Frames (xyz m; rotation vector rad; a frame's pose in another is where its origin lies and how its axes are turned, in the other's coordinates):
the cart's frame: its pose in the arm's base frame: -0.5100 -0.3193 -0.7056 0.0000 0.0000 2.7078
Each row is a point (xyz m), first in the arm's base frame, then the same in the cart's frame.
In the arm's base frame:
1: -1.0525 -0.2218 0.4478
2: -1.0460 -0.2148 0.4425
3: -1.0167 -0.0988 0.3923
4: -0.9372 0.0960 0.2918
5: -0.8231 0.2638 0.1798
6: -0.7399 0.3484 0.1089
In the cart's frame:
1: 0.5332 0.1396 1.1534
2: 0.5303 0.1305 1.1481
3: 0.5524 0.0129 1.0979
4: 0.5622 -0.1973 0.9974
5: 0.5292 -0.3975 0.8854
6: 0.4893 -0.5092 0.8145

